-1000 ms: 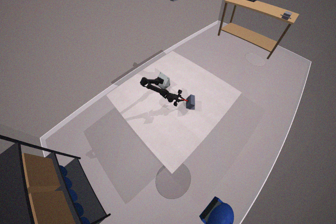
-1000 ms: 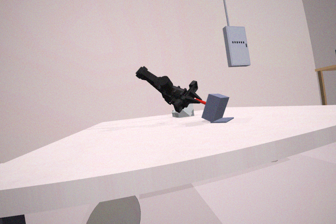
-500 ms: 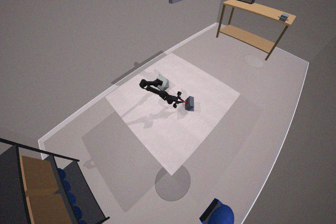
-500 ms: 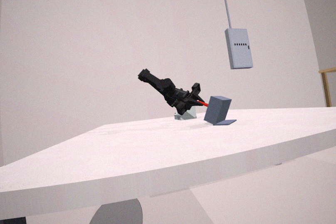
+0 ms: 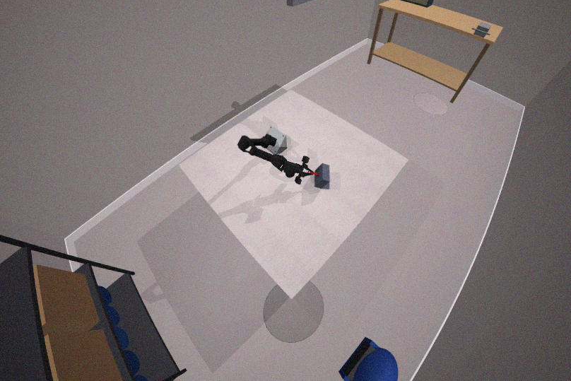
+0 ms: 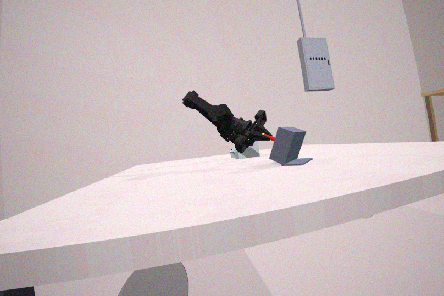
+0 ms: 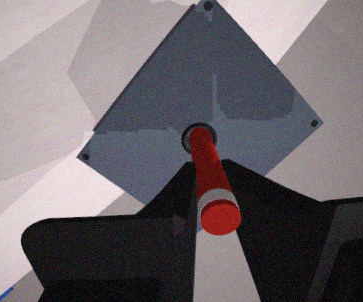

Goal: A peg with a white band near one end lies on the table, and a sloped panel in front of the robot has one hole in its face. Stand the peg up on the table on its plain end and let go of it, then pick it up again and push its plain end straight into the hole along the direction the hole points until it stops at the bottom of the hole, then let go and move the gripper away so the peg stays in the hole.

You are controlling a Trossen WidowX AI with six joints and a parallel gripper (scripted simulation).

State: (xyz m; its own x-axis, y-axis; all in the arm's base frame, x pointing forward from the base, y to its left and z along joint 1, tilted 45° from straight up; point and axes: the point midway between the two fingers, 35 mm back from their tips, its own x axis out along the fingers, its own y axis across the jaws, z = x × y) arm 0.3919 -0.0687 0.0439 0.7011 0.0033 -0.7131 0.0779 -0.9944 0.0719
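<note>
Now: gripper tip 50 mm short of the sloped panel, 30 mm to the right of it and 30 mm above it. The rest, counted from my gripper tip: red peg: 10 mm to the right, 10 mm behind, 10 mm above.
</note>
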